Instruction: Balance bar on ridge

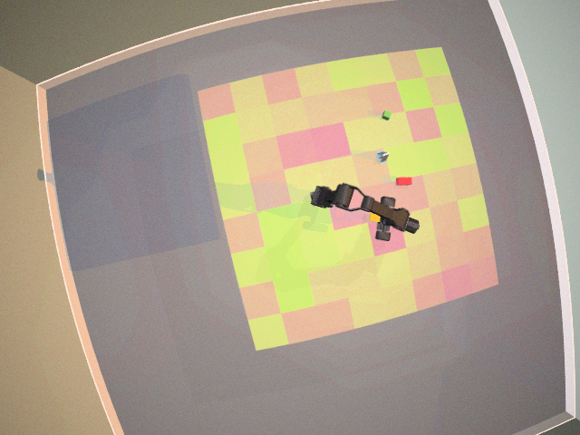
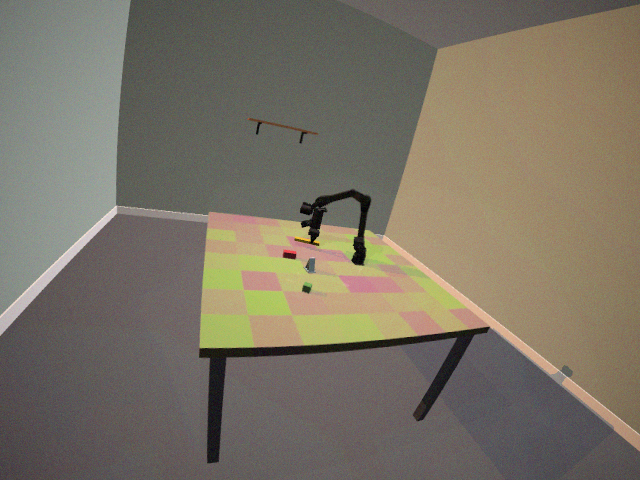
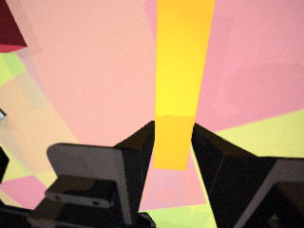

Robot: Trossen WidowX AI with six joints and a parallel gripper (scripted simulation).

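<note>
Right now my gripper tip is 170 mm short of the red block, 140 mm to the right of it and 20 mm above it. The rest, counted from my gripper tip: orange bar 30 mm ahead, 10 mm to the right; then green cube 470 mm to the left, 170 mm ahead, 20 mm below.
</note>
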